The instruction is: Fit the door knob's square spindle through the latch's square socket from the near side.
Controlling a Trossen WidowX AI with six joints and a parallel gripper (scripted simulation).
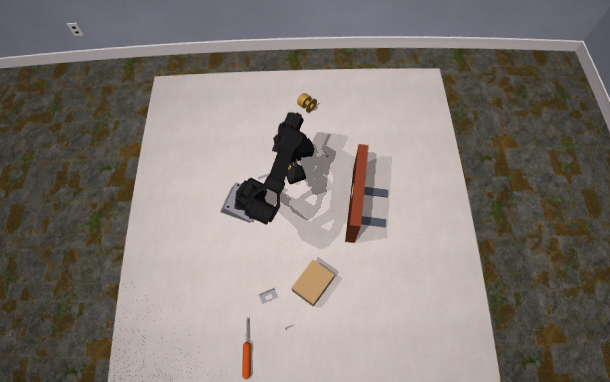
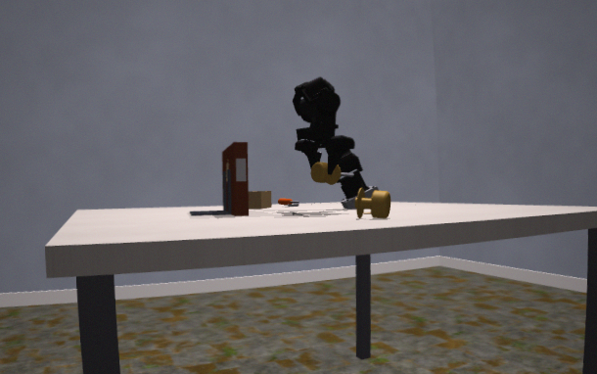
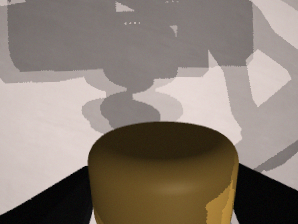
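Now: hand 23 cm short of the grey latch socket, 10 cm to the left of it and 2 cm above it. Also, from my hand: red-brown wooden door slab 23 cm ahead, 10 cm to the right, 3 cm below; grey latch plate 25 cm ahead, 5 cm to the left, 2 cm below; tan plate 19 cm to the left, 14 cm below, 5 cm behind.
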